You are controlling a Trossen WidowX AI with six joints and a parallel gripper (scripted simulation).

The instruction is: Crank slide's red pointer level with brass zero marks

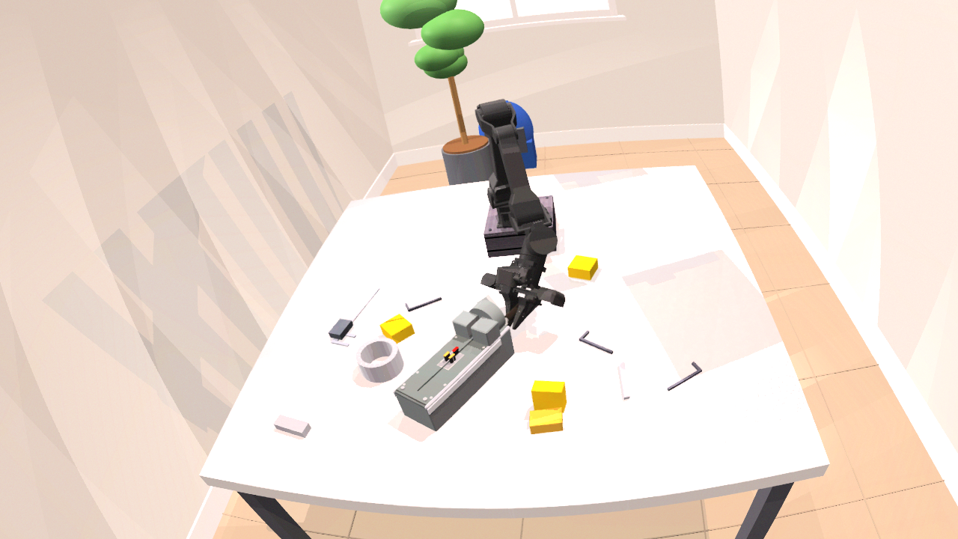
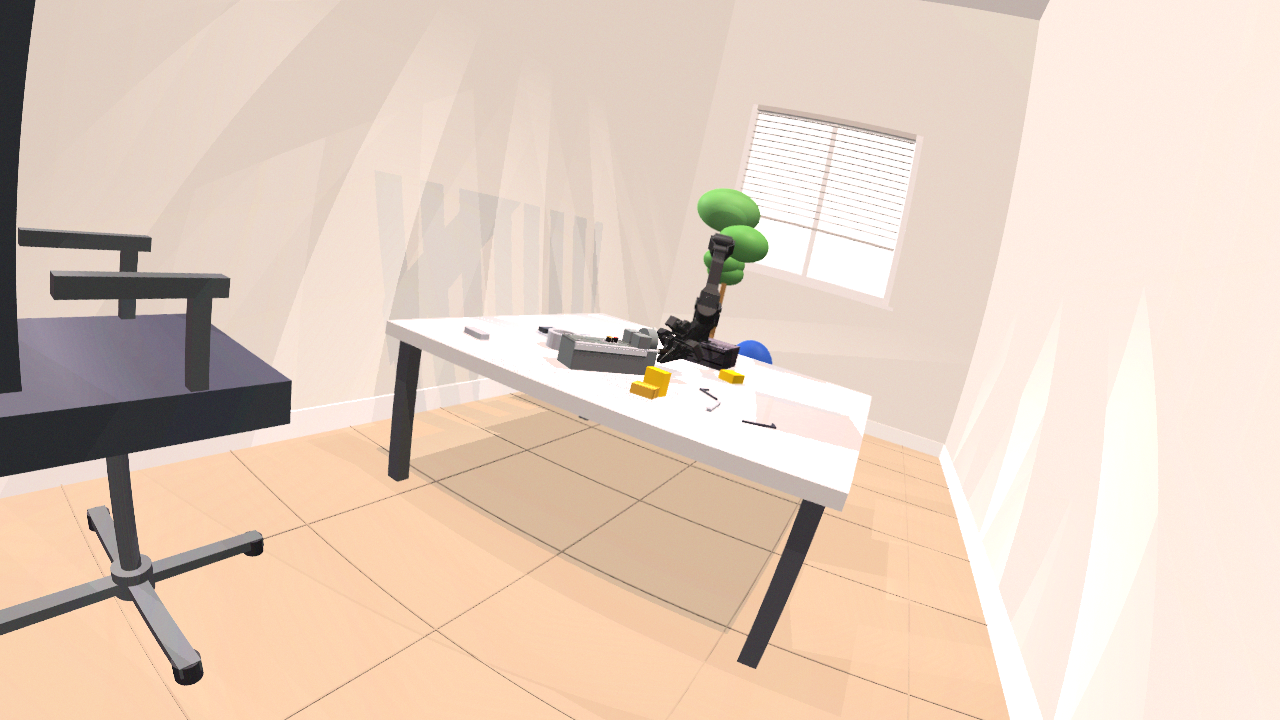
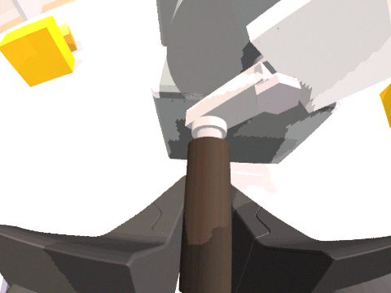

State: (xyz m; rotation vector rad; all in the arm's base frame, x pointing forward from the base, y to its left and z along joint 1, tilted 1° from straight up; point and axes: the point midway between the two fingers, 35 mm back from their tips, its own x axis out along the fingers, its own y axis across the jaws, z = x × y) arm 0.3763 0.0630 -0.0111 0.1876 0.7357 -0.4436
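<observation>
Right now the brown crank handle is 3 cm above my gripper tip, 2 cm behind it and 1 cm to the left of it. From my gripper tip the other things lie so: red pointer (12 cm ahead, 8 cm to the right, 5 cm above).
</observation>
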